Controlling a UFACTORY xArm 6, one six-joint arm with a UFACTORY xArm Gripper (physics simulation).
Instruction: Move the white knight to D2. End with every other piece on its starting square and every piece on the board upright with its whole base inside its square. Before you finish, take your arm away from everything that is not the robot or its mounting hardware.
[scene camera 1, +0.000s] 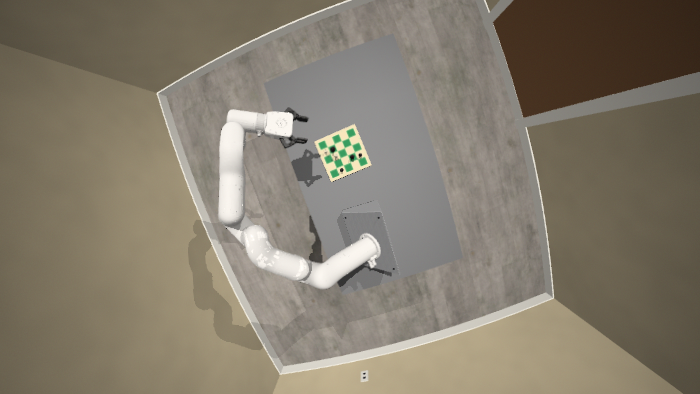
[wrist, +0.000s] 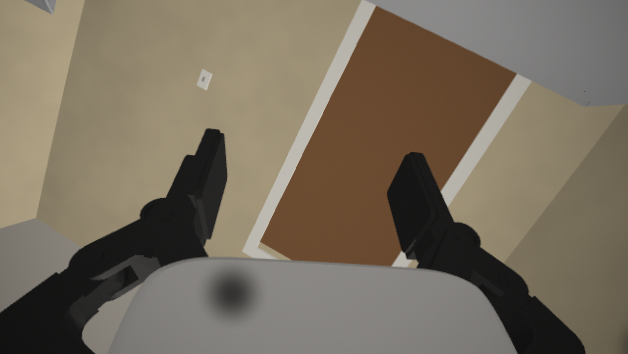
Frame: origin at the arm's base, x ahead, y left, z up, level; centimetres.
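Seen in the pictures: gripper, fingertip midpoint: (scene camera 1: 307, 130) (wrist: 314, 163); arm's base at its link origin: (scene camera 1: 370, 245).
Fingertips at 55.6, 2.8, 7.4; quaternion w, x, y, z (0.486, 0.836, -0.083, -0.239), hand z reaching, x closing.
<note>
Offsets run from my fingertips to a thing's middle, as dx, dy, dz. Level surfaces: height alone.
The green and cream chessboard @(-12.3, -7.4, -24.3) (scene camera 1: 344, 135) lies on the grey table in the scene view. Two small pale pieces, one @(-8.0, -0.1, -22.4) (scene camera 1: 326, 152) near the board's left edge and one (scene camera 1: 336, 158) a little further in, stand near a black piece @(-8.5, -3.8, -21.3) (scene camera 1: 332, 149). Which pale piece is the white knight is too small to tell. More black pieces @(-15.8, -11.0, -21.8) (scene camera 1: 352, 157) @(-16.6, -15.0, -22.4) (scene camera 1: 360, 155) @(-19.6, -3.5, -22.4) (scene camera 1: 341, 170) stand to the right and below. My gripper (scene camera 1: 306, 130) (wrist: 314, 163) is open and empty, above and left of the board in the scene view, fingers pointing sideways. The wrist view does not show the board.
The grey table @(dz -24.5) (scene camera 1: 410, 180) extends around the board. The arm's mounting plate (scene camera 1: 360, 222) is below the board in the scene view, and the white arm (scene camera 1: 231, 175) bends around the left side. The wrist view shows a brown door (wrist: 350, 125), walls and a wall plate (wrist: 204, 79).
</note>
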